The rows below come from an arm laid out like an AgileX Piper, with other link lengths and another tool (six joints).
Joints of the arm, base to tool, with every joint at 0 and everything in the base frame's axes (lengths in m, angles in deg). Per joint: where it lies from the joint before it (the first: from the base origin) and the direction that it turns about. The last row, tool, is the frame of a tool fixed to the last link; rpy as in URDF.
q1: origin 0 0 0.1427 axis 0 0 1
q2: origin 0 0 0 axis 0 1 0
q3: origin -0.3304 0 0.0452 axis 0 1 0
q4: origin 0.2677 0 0.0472 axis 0.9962 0 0.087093
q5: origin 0 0 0 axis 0 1 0
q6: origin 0.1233 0 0.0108 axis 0.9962 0 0.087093
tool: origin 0.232 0 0.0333 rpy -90.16 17.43 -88.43
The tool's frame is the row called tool.
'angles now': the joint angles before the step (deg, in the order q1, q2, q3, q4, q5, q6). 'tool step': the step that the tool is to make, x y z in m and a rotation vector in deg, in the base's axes. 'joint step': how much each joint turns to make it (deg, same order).
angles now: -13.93, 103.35, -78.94, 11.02, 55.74, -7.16
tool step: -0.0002, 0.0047, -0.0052, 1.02, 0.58, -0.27
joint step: 0.00, 0.73, -0.07, 0.89, 0.15, -0.01
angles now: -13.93, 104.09, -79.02, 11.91, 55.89, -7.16
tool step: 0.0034, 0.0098, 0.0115, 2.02, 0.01, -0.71
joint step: 0.01, 0.09, -2.32, 1.67, 2.65, 0.77
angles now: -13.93, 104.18, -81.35, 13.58, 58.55, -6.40
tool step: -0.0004, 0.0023, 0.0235, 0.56, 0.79, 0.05
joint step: 0.00, 0.00, -5.27, -0.37, 6.03, 1.46
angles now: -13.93, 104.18, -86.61, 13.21, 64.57, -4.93
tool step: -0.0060, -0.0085, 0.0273, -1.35, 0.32, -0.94
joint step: 0.01, -1.33, -4.21, -2.18, 5.15, 2.50
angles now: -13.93, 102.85, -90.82, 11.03, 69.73, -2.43
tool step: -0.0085, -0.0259, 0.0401, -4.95, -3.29, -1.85
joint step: -0.01, -5.26, -0.18, -4.68, 0.72, 2.42
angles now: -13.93, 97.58, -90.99, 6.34, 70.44, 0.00
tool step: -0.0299, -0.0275, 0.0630, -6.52, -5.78, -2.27
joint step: -0.01, -10.41, 2.76, -5.75, 0.34, 2.22
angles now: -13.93, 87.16, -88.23, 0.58, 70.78, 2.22
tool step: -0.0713, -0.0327, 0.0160, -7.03, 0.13, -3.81
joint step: -0.01, -11.43, 9.34, -8.26, 0.70, 3.05
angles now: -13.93, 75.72, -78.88, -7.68, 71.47, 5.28
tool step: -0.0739, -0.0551, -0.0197, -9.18, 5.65, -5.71
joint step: 0.01, -6.34, 10.44, -12.37, 0.31, 4.90
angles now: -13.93, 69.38, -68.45, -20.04, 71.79, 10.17
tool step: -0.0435, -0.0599, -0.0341, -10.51, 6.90, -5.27
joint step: 1.23, 0.87, 11.35, -15.20, -3.77, 10.40
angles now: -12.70, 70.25, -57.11, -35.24, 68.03, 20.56
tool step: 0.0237, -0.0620, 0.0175, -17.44, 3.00, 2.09
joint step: 4.32, 6.17, 6.90, -23.03, -4.23, 15.45
